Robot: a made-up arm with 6 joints. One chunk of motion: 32 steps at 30 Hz.
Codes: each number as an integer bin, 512 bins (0 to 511) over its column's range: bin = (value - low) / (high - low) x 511, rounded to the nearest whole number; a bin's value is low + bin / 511 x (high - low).
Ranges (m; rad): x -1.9..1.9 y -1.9..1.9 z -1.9..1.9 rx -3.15..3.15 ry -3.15..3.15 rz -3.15..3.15
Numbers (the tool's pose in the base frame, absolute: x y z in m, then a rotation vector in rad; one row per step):
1: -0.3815 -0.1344 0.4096 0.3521 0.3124 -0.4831
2: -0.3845 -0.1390 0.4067 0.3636 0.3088 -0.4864
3: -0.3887 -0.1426 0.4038 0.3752 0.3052 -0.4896
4: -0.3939 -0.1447 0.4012 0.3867 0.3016 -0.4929
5: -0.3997 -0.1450 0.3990 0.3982 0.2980 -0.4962
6: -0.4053 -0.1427 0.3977 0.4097 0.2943 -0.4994
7: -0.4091 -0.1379 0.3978 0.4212 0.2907 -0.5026
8: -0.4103 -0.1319 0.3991 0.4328 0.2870 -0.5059
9: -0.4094 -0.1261 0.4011 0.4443 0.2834 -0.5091
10: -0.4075 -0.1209 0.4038 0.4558 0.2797 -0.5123
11: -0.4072 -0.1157 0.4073 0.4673 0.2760 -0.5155
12: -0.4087 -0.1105 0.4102 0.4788 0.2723 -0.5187
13: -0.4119 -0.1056 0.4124 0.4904 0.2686 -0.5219
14: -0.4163 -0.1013 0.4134 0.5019 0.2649 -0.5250
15: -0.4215 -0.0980 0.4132 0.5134 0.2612 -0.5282
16: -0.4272 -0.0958 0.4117 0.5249 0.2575 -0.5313
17: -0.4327 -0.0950 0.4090 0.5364 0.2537 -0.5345
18: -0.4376 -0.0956 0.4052 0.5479 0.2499 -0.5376
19: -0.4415 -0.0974 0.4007 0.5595 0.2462 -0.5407
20: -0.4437 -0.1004 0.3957 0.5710 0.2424 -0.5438
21: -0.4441 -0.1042 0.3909 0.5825 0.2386 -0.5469
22: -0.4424 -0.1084 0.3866 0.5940 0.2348 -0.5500
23: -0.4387 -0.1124 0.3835 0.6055 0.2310 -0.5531
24: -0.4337 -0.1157 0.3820 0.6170 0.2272 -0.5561
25: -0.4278 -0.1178 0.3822 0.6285 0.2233 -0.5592
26: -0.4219 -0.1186 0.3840 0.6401 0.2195 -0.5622
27: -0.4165 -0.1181 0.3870 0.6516 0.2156 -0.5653
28: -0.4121 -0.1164 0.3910 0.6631 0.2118 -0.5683
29: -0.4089 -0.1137 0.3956 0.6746 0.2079 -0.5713
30: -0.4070 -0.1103 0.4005 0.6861 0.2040 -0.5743
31: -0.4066 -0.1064 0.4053 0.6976 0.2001 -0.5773
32: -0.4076 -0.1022 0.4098 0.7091 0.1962 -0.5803
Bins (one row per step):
1: 204 237 311 284 281 216
2: 204 237 310 285 281 216
3: 203 236 310 286 280 216
4: 203 236 309 287 280 216
5: 202 236 309 288 280 215
6: 201 236 309 289 279 215
7: 200 237 309 290 279 215
8: 200 238 309 291 279 214
9: 200 239 309 292 278 214
10: 201 239 310 292 278 214
11: 201 240 310 293 278 214
12: 201 241 311 294 278 213
13: 200 241 311 295 277 213
14: 200 242 311 296 277 213
15: 199 242 311 297 277 213
16: 198 243 311 298 276 212
17: 197 243 310 299 276 212
18: 197 243 310 300 276 212
19: 196 242 309 301 275 212
20: 196 242 309 302 275 211
21: 196 241 308 303 275 211
22: 196 241 307 304 275 211
23: 197 240 307 305 274 211
24: 197 240 307 306 274 210
25: 198 240 307 306 274 210
26: 199 240 307 307 273 210
27: 199 240 308 308 273 210
28: 200 240 308 309 273 209
29: 201 240 309 310 272 209
30: 201 241 309 311 272 209
31: 201 241 310 312 272 209
32: 201 242 311 313 271 208

